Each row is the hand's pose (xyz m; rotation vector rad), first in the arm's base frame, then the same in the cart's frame.
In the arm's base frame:
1: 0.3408 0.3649 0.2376 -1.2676 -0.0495 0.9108
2: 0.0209 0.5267 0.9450 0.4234 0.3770 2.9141
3: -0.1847 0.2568 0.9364 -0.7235 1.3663 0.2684
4: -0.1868 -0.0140 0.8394 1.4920 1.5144 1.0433
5: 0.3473 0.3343 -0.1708 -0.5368 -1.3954 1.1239
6: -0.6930 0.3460 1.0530 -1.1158 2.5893 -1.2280
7: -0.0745 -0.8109 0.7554 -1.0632 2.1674 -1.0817
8: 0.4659 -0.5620 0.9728 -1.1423 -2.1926 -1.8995
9: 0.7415 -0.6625 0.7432 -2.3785 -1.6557 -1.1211
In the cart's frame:
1: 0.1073 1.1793 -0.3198 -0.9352 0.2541 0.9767
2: 0.0818 1.2498 0.4697 0.9680 0.1573 2.7247
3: -0.1574 1.0114 0.5035 -0.4543 1.7151 0.3967
4: -0.2390 0.7641 0.3814 1.9548 1.5628 0.8481
5: -0.0318 1.2207 -0.7028 -0.3003 -1.0951 0.9312
6: -0.5717 1.1371 0.8077 1.0578 -2.5870 0.7666
7: -0.3008 -0.0131 0.1647 -1.1115 2.6058 -0.8122
8: 0.3155 0.1291 0.1988 -1.5155 -1.7855 -1.7049
9: 0.4742 0.0393 -0.1261 -2.4528 -1.2497 -0.7385

